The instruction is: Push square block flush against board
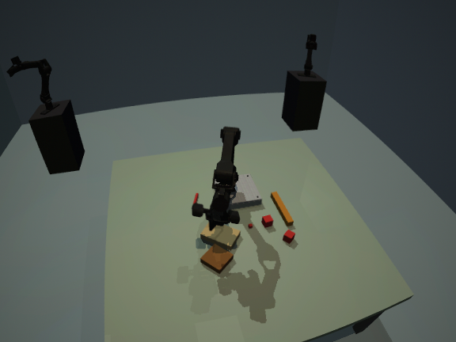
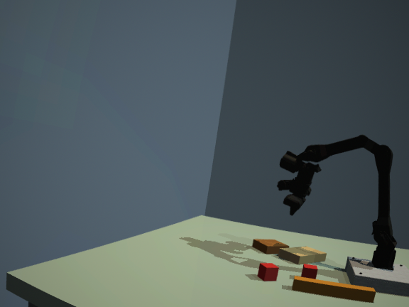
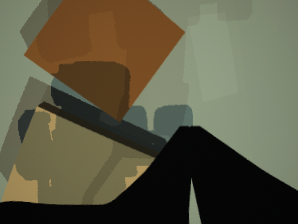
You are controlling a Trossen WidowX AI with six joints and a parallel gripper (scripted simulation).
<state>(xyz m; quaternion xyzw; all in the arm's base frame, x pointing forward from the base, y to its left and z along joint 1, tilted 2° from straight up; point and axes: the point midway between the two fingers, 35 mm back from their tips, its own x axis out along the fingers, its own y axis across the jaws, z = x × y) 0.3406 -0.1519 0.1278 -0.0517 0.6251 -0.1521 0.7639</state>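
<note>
Now: gripper tip 70 mm past the tan board, 60 mm to the right of it and 130 mm above it. From my gripper tip the other things lie so: short red stick: 340 mm behind, 10 mm to the right, 140 mm below; then small red ball: 100 mm behind, 210 mm to the left, 140 mm below; then square brown block: 60 mm ahead, 20 mm to the left, 130 mm below.
</note>
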